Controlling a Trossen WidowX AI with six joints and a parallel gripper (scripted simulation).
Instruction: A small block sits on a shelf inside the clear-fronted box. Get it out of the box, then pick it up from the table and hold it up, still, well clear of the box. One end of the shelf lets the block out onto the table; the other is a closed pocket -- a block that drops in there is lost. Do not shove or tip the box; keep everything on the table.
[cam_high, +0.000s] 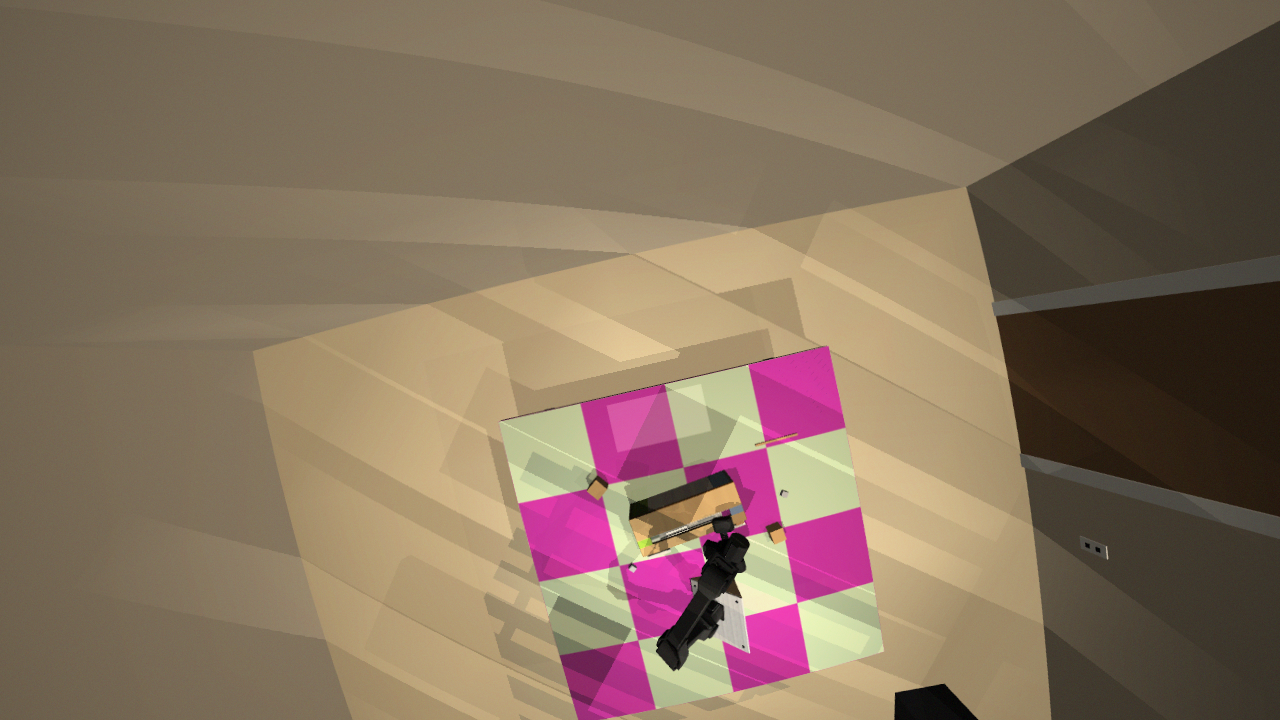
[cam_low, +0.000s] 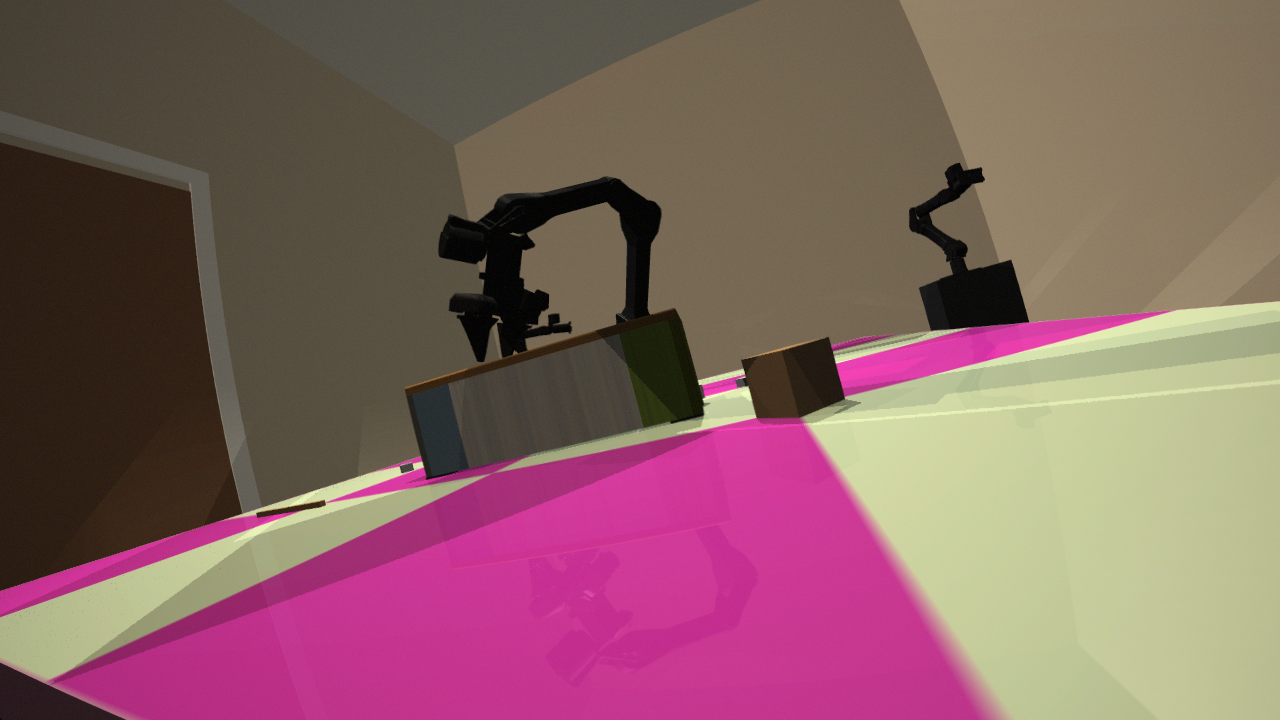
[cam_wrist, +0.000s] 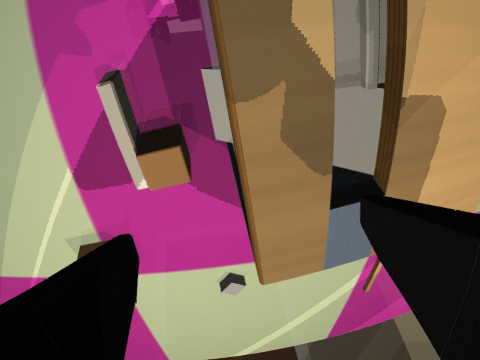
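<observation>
The small tan block is 3 cm behind my gripper tip, 6 cm to the right of it and 13 cm below it. Also, from my gripper tip: thin stick: 25 cm ahead, 23 cm to the right, 14 cm below; box: 13 cm to the left, 9 cm below.
</observation>
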